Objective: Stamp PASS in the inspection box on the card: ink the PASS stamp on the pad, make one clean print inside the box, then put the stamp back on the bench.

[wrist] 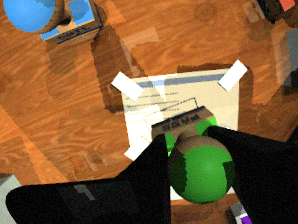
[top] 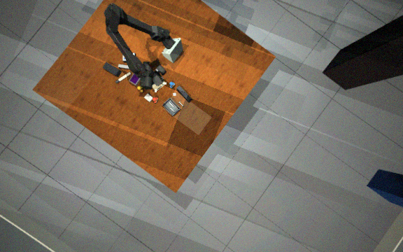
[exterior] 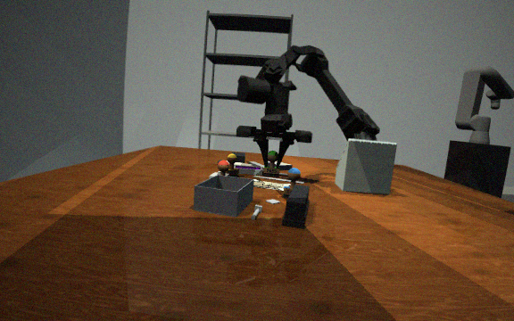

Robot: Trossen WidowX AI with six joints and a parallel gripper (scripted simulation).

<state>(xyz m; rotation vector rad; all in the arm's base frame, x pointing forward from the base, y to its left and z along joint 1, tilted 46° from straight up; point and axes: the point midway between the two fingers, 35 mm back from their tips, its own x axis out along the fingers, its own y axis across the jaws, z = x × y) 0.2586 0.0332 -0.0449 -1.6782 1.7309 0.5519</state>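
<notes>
Now: the cream card 10 mm ahead of my gripper tip and 50 mm below it. Also, from my gripper tip: green-knobbed stamp: right at my gripper tip; red-knobbed stamp: 110 mm ahead, 70 mm to the left, 30 mm below; blue-knobbed stamp: 50 mm behind, 100 mm to the left, 30 mm below.
</notes>
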